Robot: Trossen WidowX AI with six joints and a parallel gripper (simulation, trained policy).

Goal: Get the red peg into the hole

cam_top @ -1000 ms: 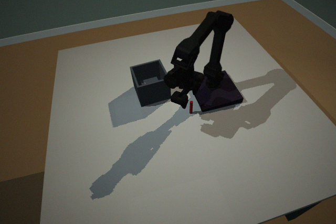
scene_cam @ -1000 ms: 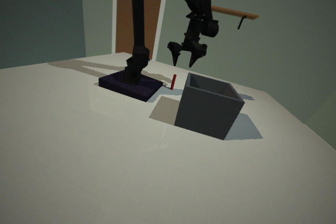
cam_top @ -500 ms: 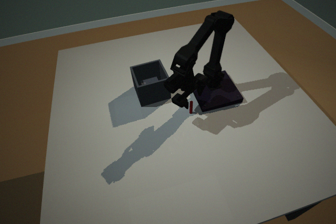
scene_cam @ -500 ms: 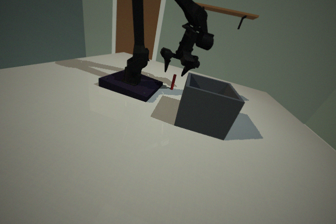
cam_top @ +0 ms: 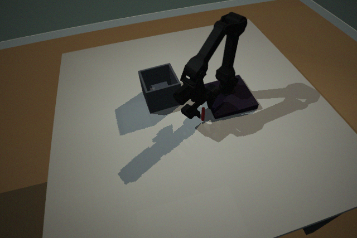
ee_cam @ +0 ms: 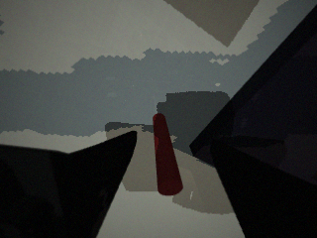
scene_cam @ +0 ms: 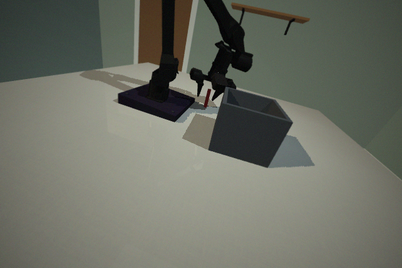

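Now: the red peg 1 cm ahead of my gripper tip. Round my gripper tip: plate: 15 cm ahead, 20 cm to the right, 1 cm above.
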